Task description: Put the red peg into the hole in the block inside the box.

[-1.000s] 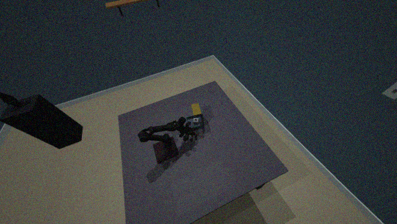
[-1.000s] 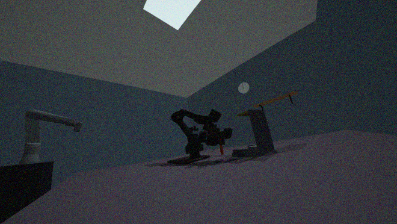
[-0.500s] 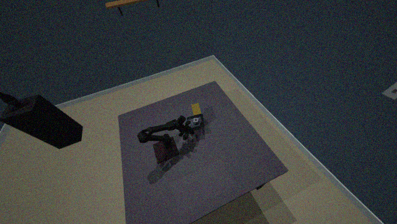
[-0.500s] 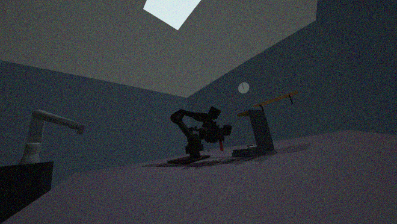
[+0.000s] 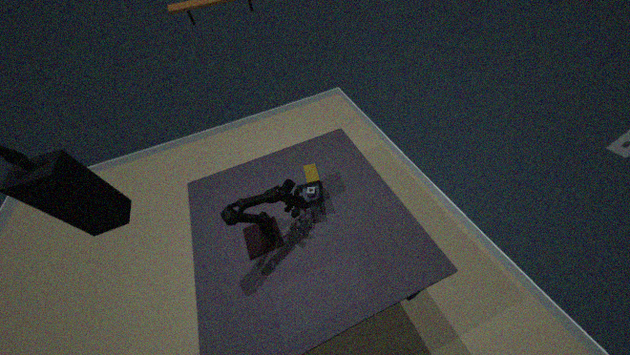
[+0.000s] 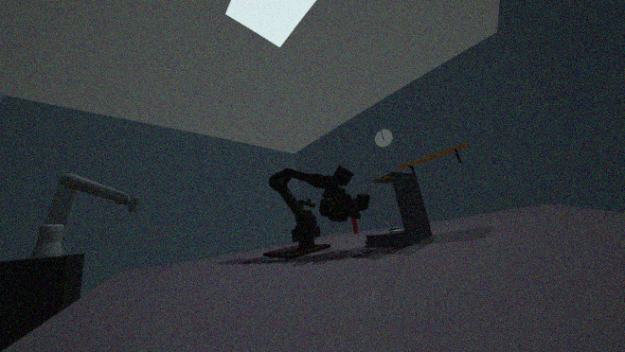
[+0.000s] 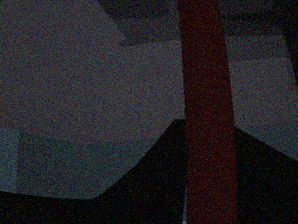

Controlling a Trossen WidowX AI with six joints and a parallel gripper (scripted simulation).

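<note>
My gripper tip is 14 cm to the right of the yellow roof, 11 cm below it and 9 cm short of it. The rest, counted from my gripper tip: red peg (2 cm behind, 1 cm to the left, 1 cm below).
</note>
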